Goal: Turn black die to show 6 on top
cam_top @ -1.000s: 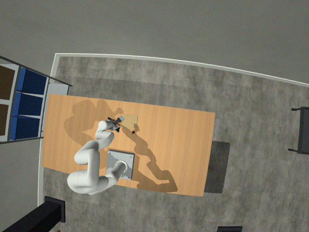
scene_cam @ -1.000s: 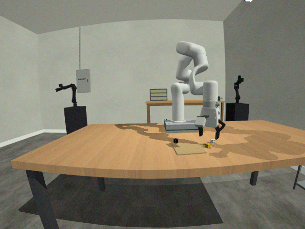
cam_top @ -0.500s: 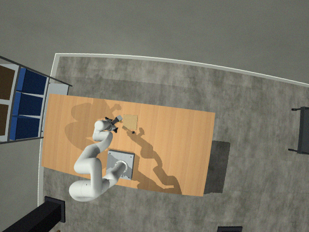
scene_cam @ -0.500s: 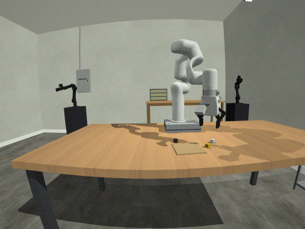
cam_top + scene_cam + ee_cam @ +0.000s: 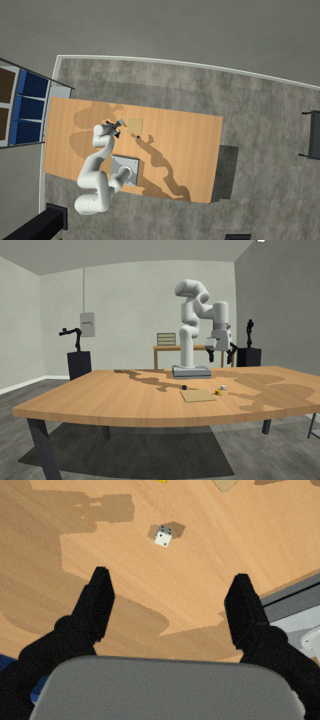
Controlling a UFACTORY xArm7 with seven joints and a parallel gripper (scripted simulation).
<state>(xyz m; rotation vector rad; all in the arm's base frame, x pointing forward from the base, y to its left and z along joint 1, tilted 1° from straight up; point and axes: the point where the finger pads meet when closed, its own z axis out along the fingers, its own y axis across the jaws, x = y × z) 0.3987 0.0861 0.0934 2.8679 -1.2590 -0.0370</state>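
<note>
Now: the black die 6 cm behind my hand, 17 cm to the right of it and 15 cm below it. The rest, counted from my hand: yellow die (4 cm ahead, 2 cm to the right, 15 cm below); white die (2 cm behind, 4 cm to the left, 15 cm below); tan mat (4 cm ahead, 12 cm to the right, 16 cm below).
</note>
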